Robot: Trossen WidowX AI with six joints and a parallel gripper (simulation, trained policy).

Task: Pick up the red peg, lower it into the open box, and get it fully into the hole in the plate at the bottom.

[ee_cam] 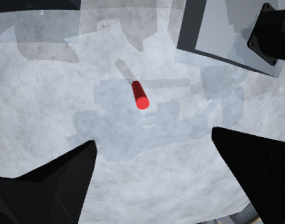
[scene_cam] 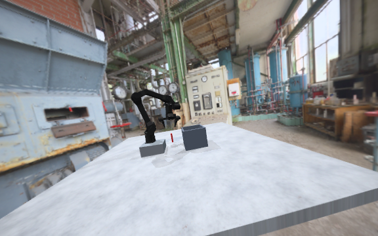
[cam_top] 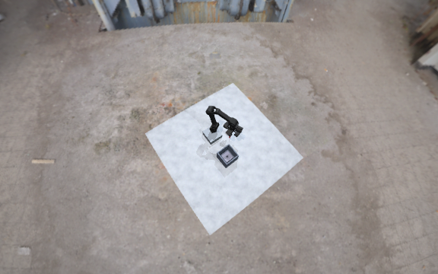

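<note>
My gripper tip is now 1 cm to the left of the red peg and 9 cm above it. Also, from my gripper tip: pale plate 21 cm ahead, 15 cm to the right, 9 cm below.
</note>
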